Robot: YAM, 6 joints.
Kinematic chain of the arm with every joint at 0, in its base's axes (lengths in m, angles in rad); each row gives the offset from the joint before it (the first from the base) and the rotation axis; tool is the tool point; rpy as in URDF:
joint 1: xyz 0 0 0.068 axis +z
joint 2: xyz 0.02 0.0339 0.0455 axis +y
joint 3: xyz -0.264 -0.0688 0 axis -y
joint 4: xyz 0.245 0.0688 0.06 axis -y
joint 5: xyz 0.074 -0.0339 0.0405 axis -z
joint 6: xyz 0.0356 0 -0.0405 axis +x
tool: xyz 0 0 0 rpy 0 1.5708 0
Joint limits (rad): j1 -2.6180..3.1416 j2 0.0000..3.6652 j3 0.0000..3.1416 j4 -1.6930..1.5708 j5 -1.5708..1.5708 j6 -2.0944..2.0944
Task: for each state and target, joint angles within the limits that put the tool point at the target. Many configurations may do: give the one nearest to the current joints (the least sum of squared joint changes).
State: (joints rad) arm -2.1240 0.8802 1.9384 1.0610 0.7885 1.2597
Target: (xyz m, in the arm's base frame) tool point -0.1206 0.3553 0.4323
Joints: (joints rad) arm -1.3206 0.1724 1.6724 1.3761 0.9462 1.2597
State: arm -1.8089 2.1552 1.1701 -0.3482 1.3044 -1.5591
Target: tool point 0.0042 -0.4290 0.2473
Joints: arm -1.4811 1.9541 1.4908 -0.2570 1.2942 -1.5591
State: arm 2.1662 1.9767 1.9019 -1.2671 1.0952 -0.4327
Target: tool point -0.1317 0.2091 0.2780
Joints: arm 2.2556 1.5713 1.2886 -1.5823 1.0161 -0.4327
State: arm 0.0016 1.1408 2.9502 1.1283 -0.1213 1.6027
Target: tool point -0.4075 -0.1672 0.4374
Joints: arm 0.3967 0.9114 3.1416 1.3018 -0.0909 1.6027
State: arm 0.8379 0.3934 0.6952 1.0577 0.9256 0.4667
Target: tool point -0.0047 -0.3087 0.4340
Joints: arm 1.4644 0.0196 1.3165 1.1242 0.9104 0.4667
